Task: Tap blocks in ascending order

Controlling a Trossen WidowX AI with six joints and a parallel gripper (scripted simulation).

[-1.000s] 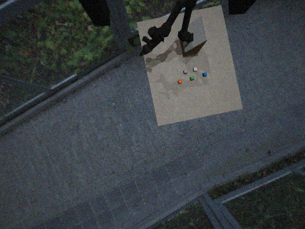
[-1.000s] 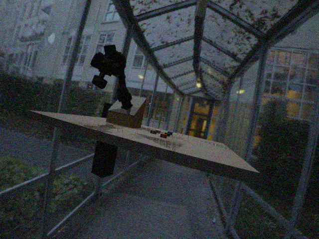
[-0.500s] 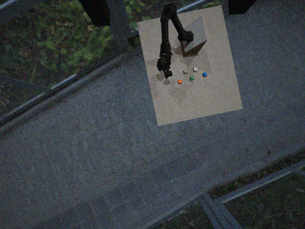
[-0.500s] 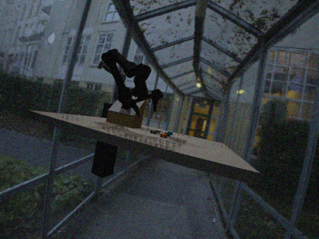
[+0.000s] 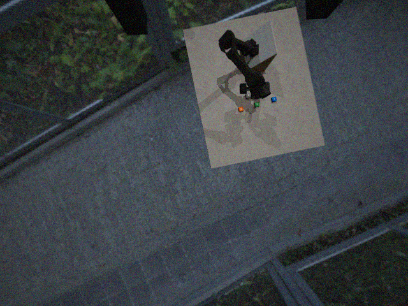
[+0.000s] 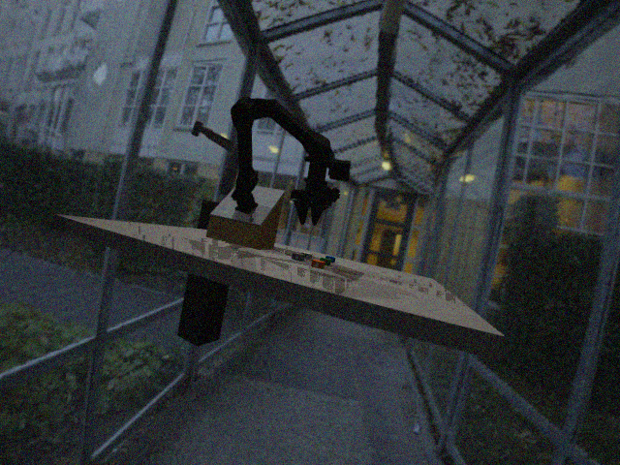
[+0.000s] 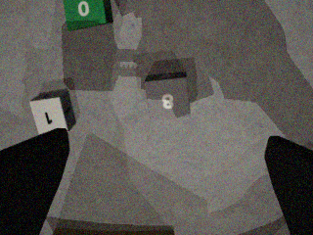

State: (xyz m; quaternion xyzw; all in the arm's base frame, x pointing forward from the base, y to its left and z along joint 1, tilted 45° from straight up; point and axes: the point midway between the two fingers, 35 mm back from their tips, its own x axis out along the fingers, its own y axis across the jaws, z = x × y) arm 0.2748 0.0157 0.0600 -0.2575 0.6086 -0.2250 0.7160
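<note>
Now: gripper tip 11 cm above the green block, 7 cm to the right of it and 6 cm short of it. Round my gripper tip: white block 11 cm to the left, 11 cm below, 3 cm behind; then grey block 11 cm below, 2 cm behind; then orange block 11 cm below, 8 cm ahead, 6 cm to the right.
</note>
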